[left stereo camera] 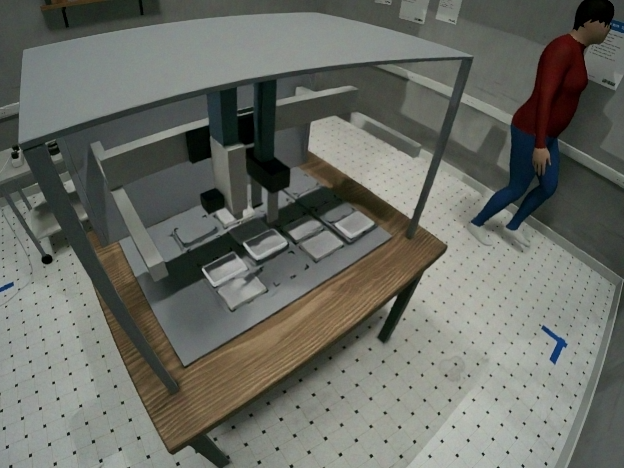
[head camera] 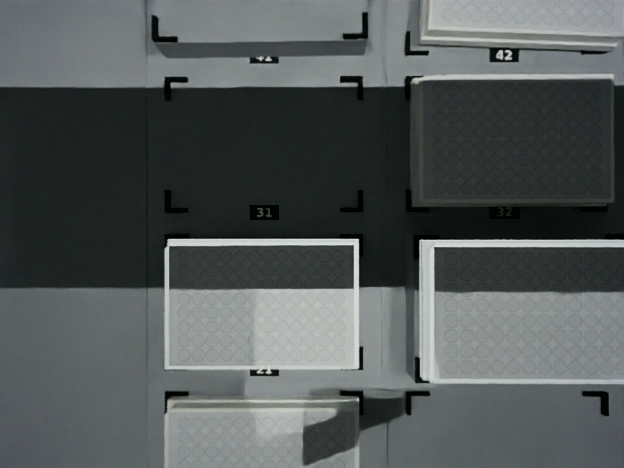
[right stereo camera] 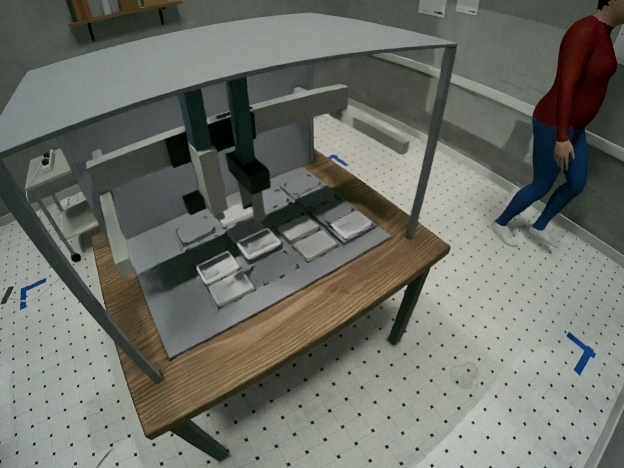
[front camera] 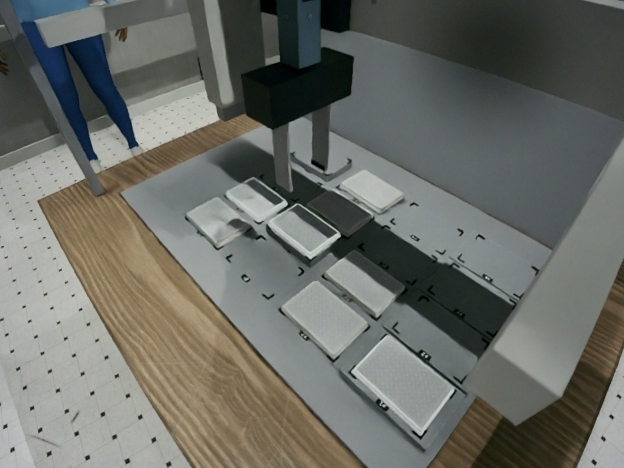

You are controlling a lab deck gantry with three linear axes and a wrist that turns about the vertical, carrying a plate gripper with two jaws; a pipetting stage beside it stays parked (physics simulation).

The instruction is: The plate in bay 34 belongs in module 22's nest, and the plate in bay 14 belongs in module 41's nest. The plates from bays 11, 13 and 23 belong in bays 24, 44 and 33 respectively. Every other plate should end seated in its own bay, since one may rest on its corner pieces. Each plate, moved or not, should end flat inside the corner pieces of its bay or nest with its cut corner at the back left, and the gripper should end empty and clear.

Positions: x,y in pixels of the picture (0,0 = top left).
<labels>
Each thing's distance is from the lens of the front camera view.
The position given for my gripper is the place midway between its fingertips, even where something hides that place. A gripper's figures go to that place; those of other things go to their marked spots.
my gripper (front camera: 302,176): 62 cm
white plate (front camera: 309,234): 69 cm
white plate (front camera: 414,392): 55 cm
module 41 (front camera: 337,164): 90 cm
back wall (front camera: 528,158): 80 cm
The marked spots on the back wall and the module 41 are 43 cm apart.
</labels>
